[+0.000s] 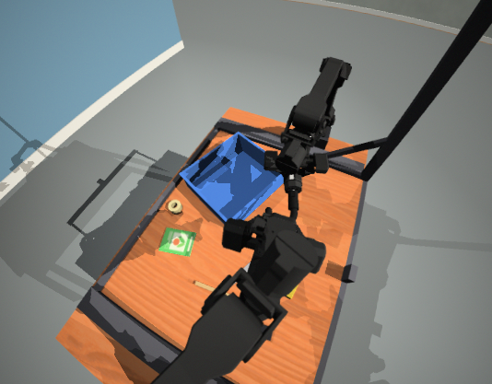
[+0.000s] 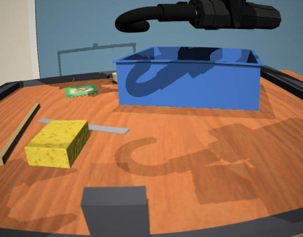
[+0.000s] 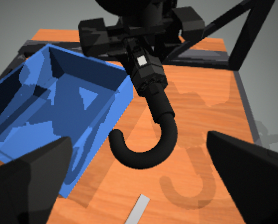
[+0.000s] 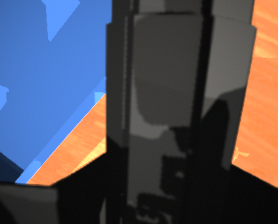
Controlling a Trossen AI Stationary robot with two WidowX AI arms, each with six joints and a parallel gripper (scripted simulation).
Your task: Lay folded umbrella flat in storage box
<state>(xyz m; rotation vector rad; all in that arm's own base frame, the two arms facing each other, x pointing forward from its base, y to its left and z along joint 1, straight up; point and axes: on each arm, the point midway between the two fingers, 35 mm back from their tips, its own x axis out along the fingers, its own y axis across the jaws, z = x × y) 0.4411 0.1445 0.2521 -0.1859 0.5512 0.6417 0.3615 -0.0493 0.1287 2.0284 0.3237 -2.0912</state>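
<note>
The blue storage box lies 210 mm ahead of my right hand, 30 mm to the left of it and 160 mm below it. The rest, counted from my right hand: grey strip 10 mm behind, 280 mm to the left, 200 mm below; then wooden stick 30 mm behind, 400 mm to the left, 200 mm below; then folded black umbrella 10 mm ahead, 30 mm to the left, 20 mm below.
</note>
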